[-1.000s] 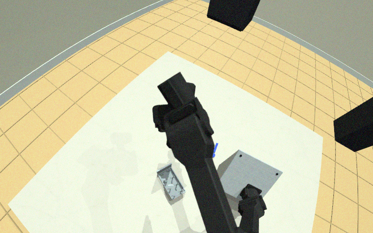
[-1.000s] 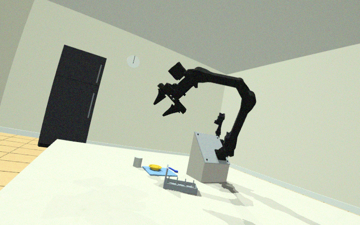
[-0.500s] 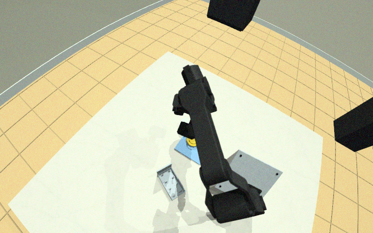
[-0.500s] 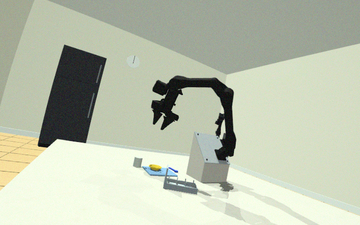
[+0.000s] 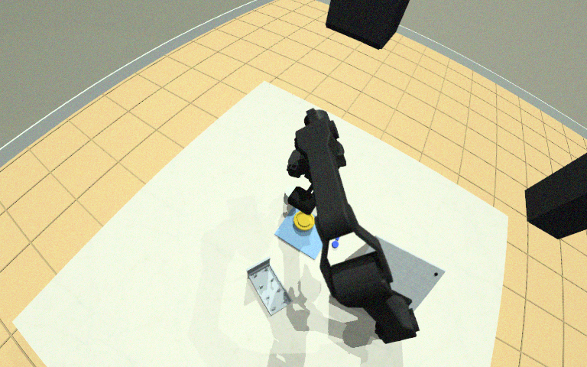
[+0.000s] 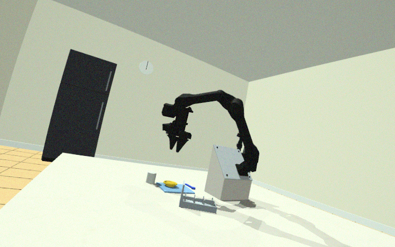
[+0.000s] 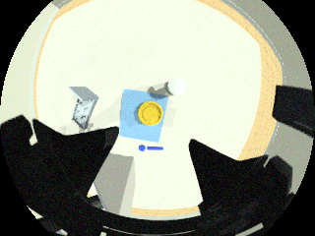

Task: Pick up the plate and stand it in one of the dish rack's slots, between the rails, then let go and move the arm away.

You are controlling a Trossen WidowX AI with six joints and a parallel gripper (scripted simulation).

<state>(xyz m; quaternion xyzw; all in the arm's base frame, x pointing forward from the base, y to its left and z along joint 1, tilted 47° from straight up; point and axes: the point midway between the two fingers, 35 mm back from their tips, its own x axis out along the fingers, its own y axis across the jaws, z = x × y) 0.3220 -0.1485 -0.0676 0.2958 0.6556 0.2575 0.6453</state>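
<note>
Right now my gripper tip is 160 mm above the yellow plate, 10 mm to the right of it and 10 mm past it. From my gripper tip the other things lie so: white cup 150 mm below, 70 mm ahead, 40 mm to the right; light blue mat 170 mm below, 30 mm to the left, 30 mm behind; blue spoon 170 mm below, 130 mm behind.
</note>
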